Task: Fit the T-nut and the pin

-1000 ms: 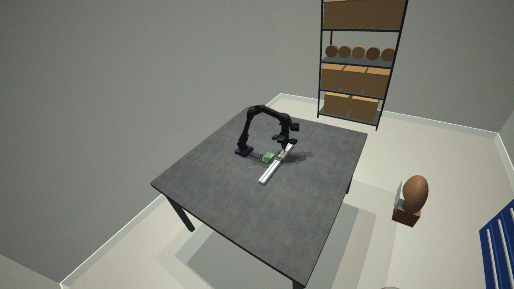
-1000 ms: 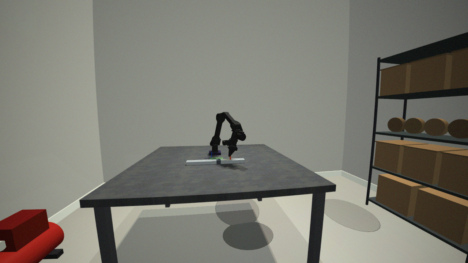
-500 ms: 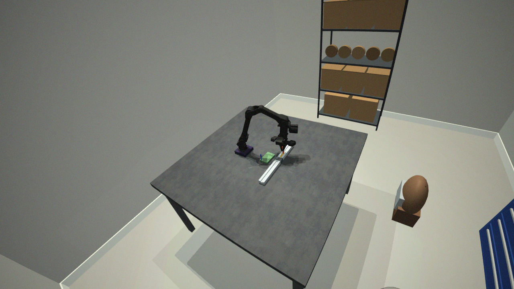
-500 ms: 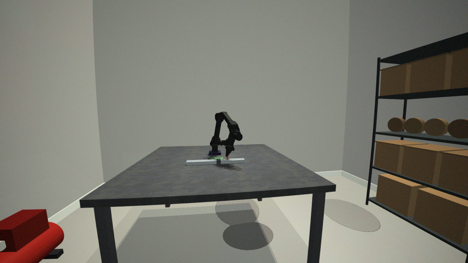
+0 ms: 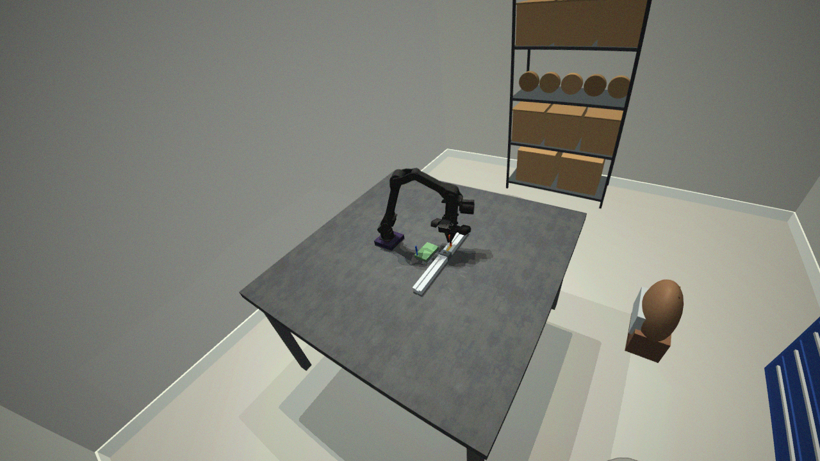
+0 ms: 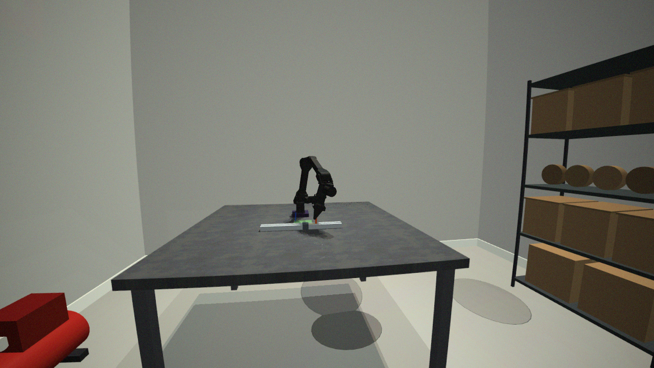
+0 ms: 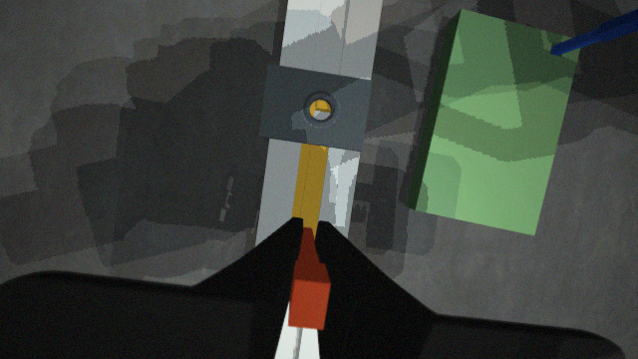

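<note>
Right now the blue pin is 12 cm behind my gripper tip, 11 cm to the right of it and 2 cm below it. From my gripper tip the other things lie so: green tray 11 cm behind, 9 cm to the right, 4 cm below.
</note>
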